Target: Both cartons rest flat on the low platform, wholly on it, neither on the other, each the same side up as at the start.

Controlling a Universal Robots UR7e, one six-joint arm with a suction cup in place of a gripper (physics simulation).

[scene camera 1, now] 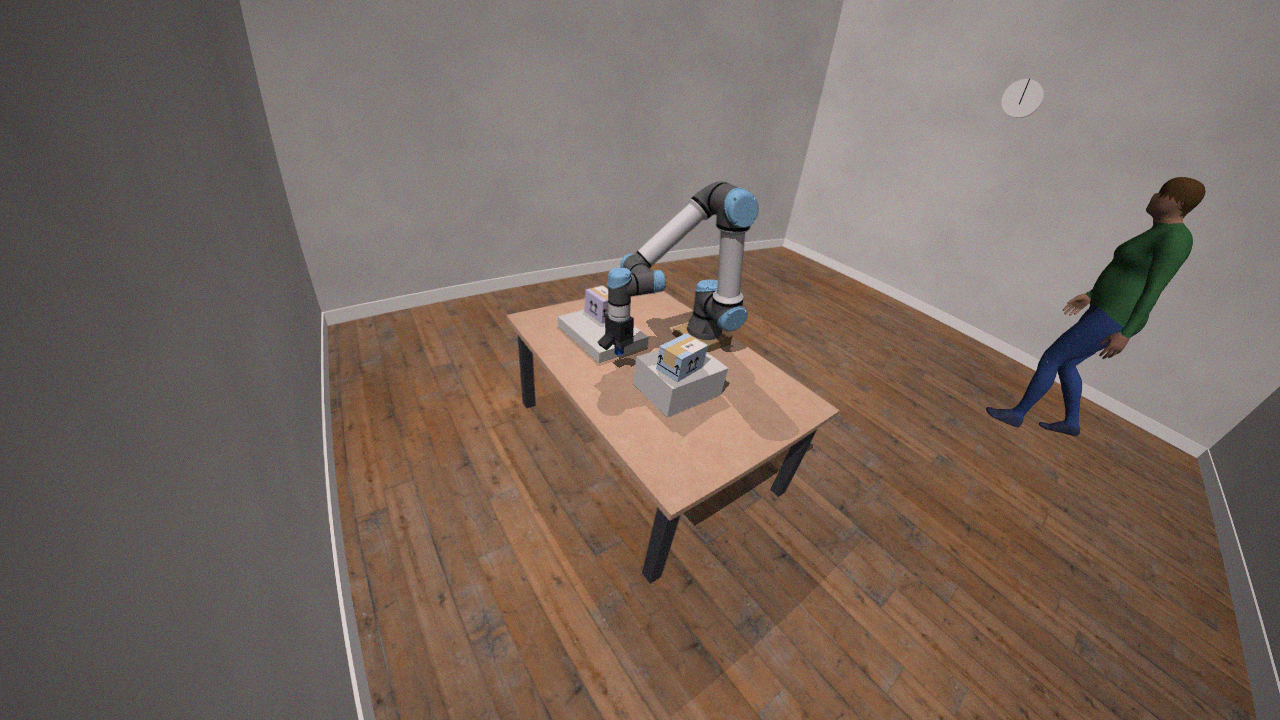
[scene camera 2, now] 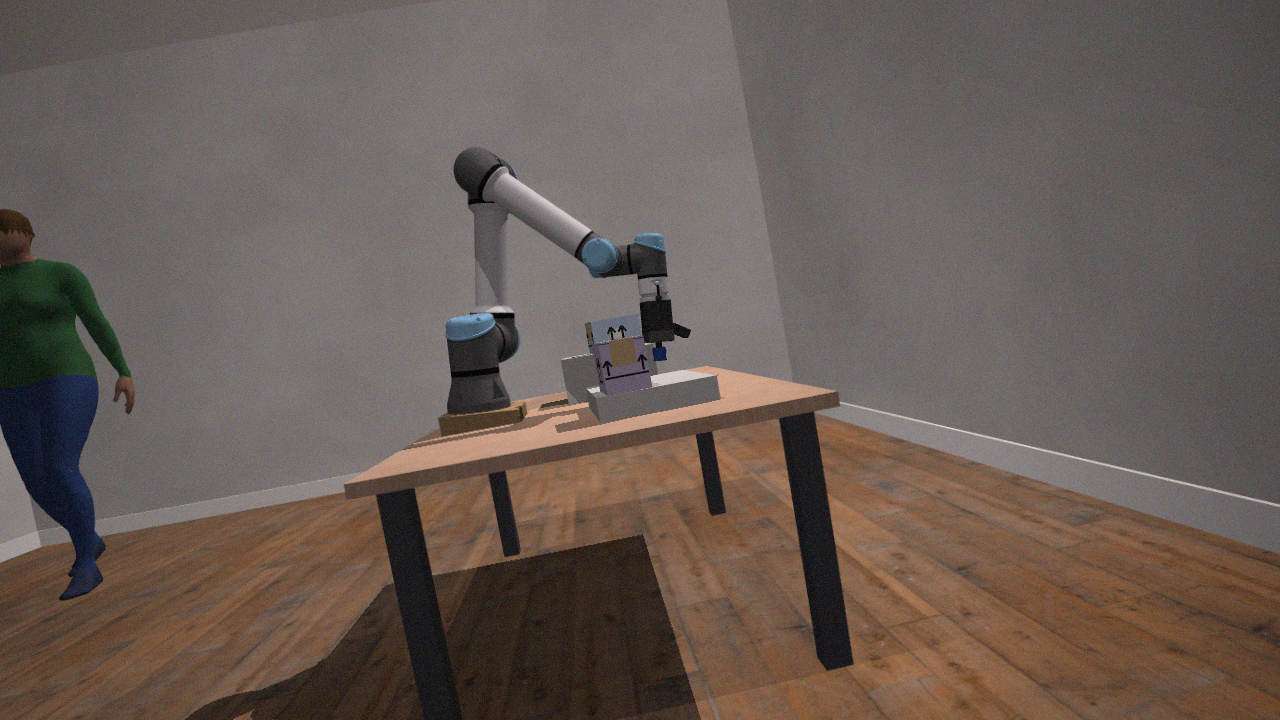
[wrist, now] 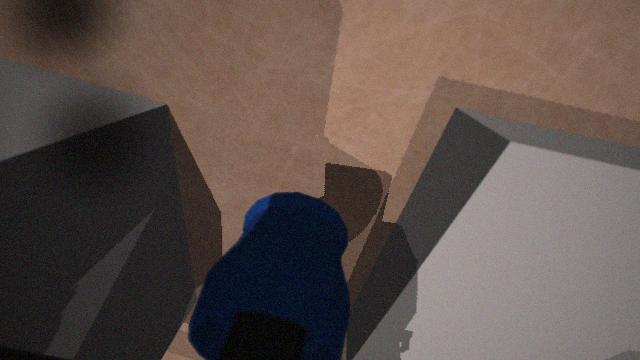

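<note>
Low grey platform [scene camera 1: 586, 331] [scene camera 2: 681, 388] [wrist: 514, 234]. Taller grey block [scene camera 1: 670, 397] [scene camera 2: 579, 372] [wrist: 101, 252]. My suction cup [wrist: 287, 263]: carrying nothing, 24 cm from the middle of the taller grey block, level with it.
</note>
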